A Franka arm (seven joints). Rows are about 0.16 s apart.
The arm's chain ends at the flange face. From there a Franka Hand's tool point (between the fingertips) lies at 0.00 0.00 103.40 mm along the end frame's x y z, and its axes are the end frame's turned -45 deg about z.
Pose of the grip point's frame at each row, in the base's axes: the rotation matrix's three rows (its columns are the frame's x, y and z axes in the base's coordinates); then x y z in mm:
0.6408, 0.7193, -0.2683; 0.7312, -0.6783, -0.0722; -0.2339, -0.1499, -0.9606; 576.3, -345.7, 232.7
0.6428, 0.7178, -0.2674; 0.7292, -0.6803, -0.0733; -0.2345, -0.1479, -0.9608; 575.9, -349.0, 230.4
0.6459, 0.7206, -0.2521; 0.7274, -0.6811, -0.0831; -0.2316, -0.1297, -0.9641; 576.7, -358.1, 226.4
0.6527, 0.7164, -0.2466; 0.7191, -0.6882, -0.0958; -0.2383, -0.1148, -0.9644; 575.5, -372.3, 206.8
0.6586, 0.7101, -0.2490; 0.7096, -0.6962, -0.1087; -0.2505, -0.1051, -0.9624; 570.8, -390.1, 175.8
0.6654, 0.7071, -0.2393; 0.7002, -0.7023, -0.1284; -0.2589, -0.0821, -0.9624; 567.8, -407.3, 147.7
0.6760, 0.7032, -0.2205; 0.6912, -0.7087, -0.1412; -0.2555, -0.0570, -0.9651; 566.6, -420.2, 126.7
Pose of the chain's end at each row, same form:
0.9617, 0.0555, -0.2683; 0.0374, -0.9967, -0.0722; -0.2714, 0.0594, -0.9606; 604.0, -338.2, 332.0
0.9621, 0.0530, -0.2674; 0.0346, -0.9967, -0.0733; -0.2704, 0.0612, -0.9608; 603.5, -341.4, 329.7
0.9663, 0.0528, -0.2521; 0.0327, -0.9960, -0.0831; -0.2555, 0.0721, -0.9641; 602.8, -349.5, 326.1
0.9681, 0.0450, -0.2466; 0.0218, -0.9951, -0.0958; -0.2497, 0.0873, -0.9644; 601.0, -362.4, 306.5
0.9678, 0.0364, -0.2490; 0.0095, -0.9941, -0.1087; -0.2514, 0.1028, -0.9624; 596.5, -378.9, 275.3
0.9705, 0.0295, -0.2393; -0.0015, -0.9917, -0.1284; -0.2411, 0.1250, -0.9624; 592.5, -394.0, 247.2
0.9752, 0.0192, -0.2205; -0.0124, -0.9899, -0.1412; -0.2210, 0.1404, -0.9651; 589.4, -405.6, 226.5

